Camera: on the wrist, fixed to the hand. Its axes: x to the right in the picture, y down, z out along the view.
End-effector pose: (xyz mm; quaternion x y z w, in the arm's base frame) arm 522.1 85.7 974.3 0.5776 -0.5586 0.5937 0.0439
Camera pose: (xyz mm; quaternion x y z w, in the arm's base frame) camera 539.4 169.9 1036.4 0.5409 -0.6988 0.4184 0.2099
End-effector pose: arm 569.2 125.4 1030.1 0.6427 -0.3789 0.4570 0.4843
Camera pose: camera 627.1 210.8 1005.7 0.4809 -0.4847 0.3356 0.6490
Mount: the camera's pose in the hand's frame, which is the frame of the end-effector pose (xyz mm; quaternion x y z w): -10.0 -81.4 -67.2 -0.2786 0.0071 -0.0048 0.9604
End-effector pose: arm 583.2 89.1 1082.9 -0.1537 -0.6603 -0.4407 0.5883
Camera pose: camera 570.2 -4.9 1035.7 -0.3052 -0.5079 -0.6111 0.5248
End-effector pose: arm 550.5 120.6 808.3 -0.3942 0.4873 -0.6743 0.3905
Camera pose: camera 481.4 171.1 870.9 -0.4849 0.6567 -0.5165 0.2585
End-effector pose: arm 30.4 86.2 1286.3 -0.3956 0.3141 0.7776 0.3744
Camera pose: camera 127.6 72.6 1246.2 -0.4913 0.0858 0.8297 0.2509
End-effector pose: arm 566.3 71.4 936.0 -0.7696 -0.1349 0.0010 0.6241
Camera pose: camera 551.3 19.8 1027.4 -0.9123 -0.1291 -0.0451 0.3859
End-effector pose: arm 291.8 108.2 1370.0 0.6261 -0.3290 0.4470 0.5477
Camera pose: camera 348.0 188.2 1328.9 0.4471 -0.4336 0.3394 0.7049
